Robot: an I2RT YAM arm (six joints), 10 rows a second.
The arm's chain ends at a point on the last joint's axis. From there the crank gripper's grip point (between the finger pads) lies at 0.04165 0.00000 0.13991 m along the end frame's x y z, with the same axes.
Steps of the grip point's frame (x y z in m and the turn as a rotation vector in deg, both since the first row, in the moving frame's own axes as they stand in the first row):
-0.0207 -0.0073 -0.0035 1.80 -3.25 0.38
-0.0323 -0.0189 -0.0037 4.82 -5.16 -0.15
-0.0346 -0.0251 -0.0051 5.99 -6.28 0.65
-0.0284 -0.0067 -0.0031 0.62 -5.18 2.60
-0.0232 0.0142 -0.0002 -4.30 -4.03 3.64
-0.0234 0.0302 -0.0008 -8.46 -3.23 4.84
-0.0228 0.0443 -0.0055 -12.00 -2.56 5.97
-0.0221 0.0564 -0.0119 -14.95 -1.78 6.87
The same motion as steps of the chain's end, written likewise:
-0.0127 -0.0031 -0.0056 1.80 -3.25 0.38
-0.0195 -0.0069 -0.0064 4.82 -5.16 -0.15
-0.0192 -0.0107 -0.0081 5.99 -6.28 0.65
-0.0156 -0.0068 -0.0063 0.62 -5.18 2.60
-0.0129 0.0013 -0.0023 -4.30 -4.03 3.64
-0.0145 0.0063 -0.0011 -8.46 -3.23 4.84
-0.0148 0.0111 -0.0037 -12.00 -2.56 5.97
-0.0153 0.0156 -0.0077 -14.95 -1.78 6.87

